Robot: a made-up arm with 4 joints. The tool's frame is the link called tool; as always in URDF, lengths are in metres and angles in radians. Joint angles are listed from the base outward.
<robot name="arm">
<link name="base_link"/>
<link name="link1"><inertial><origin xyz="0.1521 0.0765 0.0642"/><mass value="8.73"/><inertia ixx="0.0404" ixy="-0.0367" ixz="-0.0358" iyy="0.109" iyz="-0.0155" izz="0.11"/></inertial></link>
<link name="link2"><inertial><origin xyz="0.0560 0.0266 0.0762"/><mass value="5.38"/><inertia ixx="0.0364" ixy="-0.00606" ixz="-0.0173" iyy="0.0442" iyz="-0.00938" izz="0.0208"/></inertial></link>
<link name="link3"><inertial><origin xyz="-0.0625 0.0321 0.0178"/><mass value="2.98"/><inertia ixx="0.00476" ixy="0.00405" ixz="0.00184" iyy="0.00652" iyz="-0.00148" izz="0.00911"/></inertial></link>
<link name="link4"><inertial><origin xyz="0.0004 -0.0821 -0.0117"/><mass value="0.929"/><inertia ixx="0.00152" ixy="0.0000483" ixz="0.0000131" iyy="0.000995" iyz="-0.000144" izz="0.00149"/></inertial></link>
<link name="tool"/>
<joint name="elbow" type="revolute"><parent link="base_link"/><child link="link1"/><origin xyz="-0.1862 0.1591 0.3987" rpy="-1.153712 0.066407 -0.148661"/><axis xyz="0 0 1"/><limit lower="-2.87" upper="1.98"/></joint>
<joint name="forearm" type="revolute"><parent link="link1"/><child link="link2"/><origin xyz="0.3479 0.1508 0.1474" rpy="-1.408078 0 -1.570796"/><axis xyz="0 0 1"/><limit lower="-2.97" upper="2.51"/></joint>
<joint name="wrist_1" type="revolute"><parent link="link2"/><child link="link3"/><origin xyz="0.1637 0.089 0.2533" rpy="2.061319 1.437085 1.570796"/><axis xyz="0 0 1"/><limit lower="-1.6" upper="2.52"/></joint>
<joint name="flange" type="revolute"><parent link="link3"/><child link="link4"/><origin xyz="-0.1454 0.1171 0.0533" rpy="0.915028 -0.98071 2.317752"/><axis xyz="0 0 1"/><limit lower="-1.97" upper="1.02"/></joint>
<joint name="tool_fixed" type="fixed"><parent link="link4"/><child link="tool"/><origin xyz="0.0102 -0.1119 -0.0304" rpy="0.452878 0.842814 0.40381"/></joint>
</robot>
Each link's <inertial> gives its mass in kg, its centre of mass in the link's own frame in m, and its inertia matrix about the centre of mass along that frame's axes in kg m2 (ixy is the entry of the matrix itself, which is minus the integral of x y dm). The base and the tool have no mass. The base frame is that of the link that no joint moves.
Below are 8 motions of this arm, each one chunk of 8 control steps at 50 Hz.
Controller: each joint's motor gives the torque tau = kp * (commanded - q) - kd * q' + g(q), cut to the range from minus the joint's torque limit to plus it. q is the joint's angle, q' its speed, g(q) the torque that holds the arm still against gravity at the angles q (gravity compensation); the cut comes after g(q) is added. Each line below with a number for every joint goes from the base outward.
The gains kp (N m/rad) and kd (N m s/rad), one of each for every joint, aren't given. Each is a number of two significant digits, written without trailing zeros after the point. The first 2 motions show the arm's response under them.
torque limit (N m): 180 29 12 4.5
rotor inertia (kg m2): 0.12 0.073 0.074 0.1
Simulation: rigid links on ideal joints. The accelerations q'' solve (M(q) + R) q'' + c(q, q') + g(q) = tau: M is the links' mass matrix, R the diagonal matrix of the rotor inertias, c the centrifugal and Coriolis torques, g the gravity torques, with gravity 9.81 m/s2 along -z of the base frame. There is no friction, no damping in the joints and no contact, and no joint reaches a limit. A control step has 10 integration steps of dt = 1/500 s. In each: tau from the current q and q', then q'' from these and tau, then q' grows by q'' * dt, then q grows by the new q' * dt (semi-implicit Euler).
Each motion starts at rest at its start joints. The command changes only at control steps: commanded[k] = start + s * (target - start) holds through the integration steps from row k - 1 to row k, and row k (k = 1, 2, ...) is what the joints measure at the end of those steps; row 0 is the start. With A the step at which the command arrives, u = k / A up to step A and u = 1 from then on. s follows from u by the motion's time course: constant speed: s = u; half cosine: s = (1 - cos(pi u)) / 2; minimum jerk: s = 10 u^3 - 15 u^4 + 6 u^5; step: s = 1 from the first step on.
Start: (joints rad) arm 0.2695 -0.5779 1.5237 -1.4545
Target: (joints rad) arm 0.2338 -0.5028 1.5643 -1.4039
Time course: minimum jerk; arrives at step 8
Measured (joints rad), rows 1 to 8:
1: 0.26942 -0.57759 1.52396 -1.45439
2: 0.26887 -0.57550 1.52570 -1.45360
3: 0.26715 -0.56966 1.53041 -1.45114
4: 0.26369 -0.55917 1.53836 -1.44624
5: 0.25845 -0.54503 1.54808 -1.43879
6: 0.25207 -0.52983 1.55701 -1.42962
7: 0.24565 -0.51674 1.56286 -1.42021
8: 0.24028 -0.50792 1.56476 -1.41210
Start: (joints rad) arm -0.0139 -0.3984 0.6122 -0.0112
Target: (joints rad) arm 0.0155 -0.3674 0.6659 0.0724
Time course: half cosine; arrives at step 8
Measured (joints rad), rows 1 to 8:
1: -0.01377 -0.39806 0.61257 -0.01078
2: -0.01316 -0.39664 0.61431 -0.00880
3: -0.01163 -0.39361 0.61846 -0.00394
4: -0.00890 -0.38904 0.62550 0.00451
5: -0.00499 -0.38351 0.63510 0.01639
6: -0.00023 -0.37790 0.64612 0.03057
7: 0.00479 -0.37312 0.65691 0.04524
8: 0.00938 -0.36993 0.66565 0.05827
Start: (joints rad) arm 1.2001 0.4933 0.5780 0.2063
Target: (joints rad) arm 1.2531 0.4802 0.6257 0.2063
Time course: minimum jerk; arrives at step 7
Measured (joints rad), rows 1 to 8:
1: 1.20029 0.49300 0.57815 0.20635
2: 1.20154 0.49126 0.57938 0.20668
3: 1.20507 0.48752 0.58367 0.20756
4: 1.21153 0.48271 0.59252 0.20895
5: 1.22044 0.47874 0.60524 0.21039
6: 1.23029 0.47727 0.61878 0.21115
7: 1.23924 0.47865 0.62915 0.21065
8: 1.24623 0.48138 0.63390 0.20893

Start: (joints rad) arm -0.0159 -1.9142 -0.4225 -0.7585
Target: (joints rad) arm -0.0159 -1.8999 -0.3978 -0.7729
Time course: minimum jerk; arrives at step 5
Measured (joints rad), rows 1 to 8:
1: -0.01587 -1.91400 -0.42214 -0.75857
2: -0.01574 -1.91284 -0.41991 -0.75905
3: -0.01556 -1.91023 -0.41443 -0.76047
4: -0.01547 -1.90669 -0.40666 -0.76307
5: -0.01558 -1.90345 -0.39966 -0.76641
6: -0.01580 -1.90118 -0.39569 -0.76970
7: -0.01600 -1.89986 -0.39477 -0.77234
8: -0.01613 -1.89923 -0.39564 -0.77403

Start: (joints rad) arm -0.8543 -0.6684 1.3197 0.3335
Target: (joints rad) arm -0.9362 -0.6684 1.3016 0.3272
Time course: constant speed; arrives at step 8
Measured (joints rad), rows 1 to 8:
1: -0.85580 -0.66944 1.32075 0.33330
2: -0.85980 -0.67097 1.32233 0.33289
3: -0.86612 -0.67203 1.32281 0.33240
4: -0.87426 -0.67228 1.32121 0.33185
5: -0.88365 -0.67183 1.31760 0.33122
6: -0.89384 -0.67097 1.31279 0.33050
7: -0.90446 -0.66999 1.30775 0.32967
8: -0.91522 -0.66910 1.30320 0.32876

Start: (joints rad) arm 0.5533 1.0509 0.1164 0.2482
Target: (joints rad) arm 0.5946 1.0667 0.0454 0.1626
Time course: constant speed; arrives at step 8
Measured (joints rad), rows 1 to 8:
1: 0.55403 1.04977 0.11494 0.24718
2: 0.55574 1.04852 0.11062 0.24406
3: 0.55847 1.04818 0.10344 0.23849
4: 0.56214 1.04914 0.09417 0.23056
5: 0.56663 1.05135 0.08376 0.22067
6: 0.57175 1.05448 0.07300 0.20936
7: 0.57729 1.05811 0.06239 0.19718
8: 0.58304 1.06185 0.05218 0.18463

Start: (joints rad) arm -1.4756 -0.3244 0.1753 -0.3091
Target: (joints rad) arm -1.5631 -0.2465 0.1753 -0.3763
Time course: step
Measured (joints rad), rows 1 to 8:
1: -1.48743 -0.30268 0.19431 -0.31875
2: -1.50857 -0.27366 0.20675 -0.33768
3: -1.52847 -0.25574 0.19682 -0.35638
4: -1.54417 -0.24799 0.17705 -0.37010
5: -1.55530 -0.24581 0.16069 -0.37772
6: -1.56232 -0.24595 0.15344 -0.38031
7: -1.56602 -0.24682 0.15465 -0.37975
8: -1.56730 -0.24768 0.16071 -0.37783

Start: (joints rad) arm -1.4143 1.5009 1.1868 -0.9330
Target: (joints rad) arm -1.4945 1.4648 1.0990 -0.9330
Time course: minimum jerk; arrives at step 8
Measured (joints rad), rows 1 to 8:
1: -1.41448 1.50099 1.18632 -0.93305
2: -1.41575 1.50131 1.18302 -0.93336
3: -1.41955 1.50126 1.17362 -0.93411
4: -1.42700 1.49950 1.15688 -0.93514
5: -1.43814 1.49495 1.13521 -0.93599
6: -1.45177 1.48743 1.11399 -0.93610
7: -1.46575 1.47793 1.09909 -0.93521
8: -1.47794 1.46840 1.09363 -0.93354

